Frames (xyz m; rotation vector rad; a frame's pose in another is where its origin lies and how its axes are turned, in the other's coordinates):
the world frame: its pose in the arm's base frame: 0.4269 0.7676 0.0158 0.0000 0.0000 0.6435
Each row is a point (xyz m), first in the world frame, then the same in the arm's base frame.
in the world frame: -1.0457 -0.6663 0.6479
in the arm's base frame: -0.0099 -0.3929 0.6637
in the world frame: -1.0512 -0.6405 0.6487
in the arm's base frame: -0.0298 -0.3755 0.6645
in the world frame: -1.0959 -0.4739 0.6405
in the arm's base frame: -0.1655 -0.2691 0.6563
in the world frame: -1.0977 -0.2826 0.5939
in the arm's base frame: -0.2817 -0.1171 0.6097
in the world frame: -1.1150 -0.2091 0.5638
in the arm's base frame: -0.3396 -0.0687 0.5796
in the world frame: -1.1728 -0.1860 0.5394
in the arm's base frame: -0.3997 -0.0849 0.5552
